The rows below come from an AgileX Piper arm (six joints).
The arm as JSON. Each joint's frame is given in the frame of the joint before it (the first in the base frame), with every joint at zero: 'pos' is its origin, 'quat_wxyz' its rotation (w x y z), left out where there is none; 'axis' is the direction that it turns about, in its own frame. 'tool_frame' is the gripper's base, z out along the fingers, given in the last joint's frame.
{
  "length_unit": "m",
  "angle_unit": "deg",
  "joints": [
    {
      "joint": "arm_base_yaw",
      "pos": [
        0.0,
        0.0,
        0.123
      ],
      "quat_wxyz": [
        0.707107,
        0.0,
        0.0,
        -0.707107
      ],
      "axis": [
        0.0,
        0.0,
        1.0
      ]
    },
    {
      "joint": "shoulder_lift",
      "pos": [
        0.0,
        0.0,
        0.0
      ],
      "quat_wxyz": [
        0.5,
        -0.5,
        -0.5,
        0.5
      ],
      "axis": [
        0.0,
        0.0,
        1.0
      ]
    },
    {
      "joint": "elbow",
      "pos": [
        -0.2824,
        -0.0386,
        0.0
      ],
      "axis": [
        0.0,
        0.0,
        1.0
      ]
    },
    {
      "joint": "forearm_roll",
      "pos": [
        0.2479,
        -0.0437,
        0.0
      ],
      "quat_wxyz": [
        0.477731,
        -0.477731,
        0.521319,
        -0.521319
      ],
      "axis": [
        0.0,
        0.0,
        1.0
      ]
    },
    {
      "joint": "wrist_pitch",
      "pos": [
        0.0,
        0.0,
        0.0
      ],
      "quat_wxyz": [
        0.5,
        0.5,
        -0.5,
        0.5
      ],
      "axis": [
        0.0,
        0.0,
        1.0
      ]
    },
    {
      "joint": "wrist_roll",
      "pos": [
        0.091,
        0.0,
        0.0
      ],
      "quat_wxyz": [
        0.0,
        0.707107,
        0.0,
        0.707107
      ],
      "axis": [
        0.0,
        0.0,
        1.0
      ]
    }
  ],
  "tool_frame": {
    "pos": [
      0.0,
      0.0,
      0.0
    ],
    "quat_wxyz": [
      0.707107,
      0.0,
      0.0,
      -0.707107
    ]
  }
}
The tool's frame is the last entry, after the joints.
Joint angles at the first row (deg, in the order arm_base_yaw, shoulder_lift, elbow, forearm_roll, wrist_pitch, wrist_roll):
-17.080, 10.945, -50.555, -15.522, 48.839, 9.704
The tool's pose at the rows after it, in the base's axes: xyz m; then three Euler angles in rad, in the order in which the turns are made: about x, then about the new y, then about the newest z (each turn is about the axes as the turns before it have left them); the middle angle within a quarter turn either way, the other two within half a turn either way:
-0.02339 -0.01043 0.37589 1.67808 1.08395 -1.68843
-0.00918 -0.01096 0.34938 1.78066 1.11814 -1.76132
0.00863 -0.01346 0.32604 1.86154 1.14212 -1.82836
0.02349 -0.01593 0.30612 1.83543 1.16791 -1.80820
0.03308 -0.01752 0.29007 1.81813 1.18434 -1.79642
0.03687 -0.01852 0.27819 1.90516 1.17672 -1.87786
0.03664 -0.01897 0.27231 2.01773 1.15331 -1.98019
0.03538 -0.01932 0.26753 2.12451 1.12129 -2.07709
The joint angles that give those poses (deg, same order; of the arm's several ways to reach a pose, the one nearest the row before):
-17.080, 6.385, -44.598, -14.639, 47.075, 9.325
-17.081, 4.749, -38.110, -11.969, 44.270, 9.325
-17.080, 4.761, -31.903, -10.286, 39.481, 9.226
-17.082, 4.759, -26.003, -9.797, 32.532, 9.222
-17.081, 4.761, -21.580, -9.646, 27.459, 9.225
-17.076, 4.761, -19.354, -9.526, 27.171, 9.234
-17.082, 4.762, -19.004, -9.409, 29.698, 9.222
-17.081, 4.759, -19.021, -9.410, 32.873, 9.224

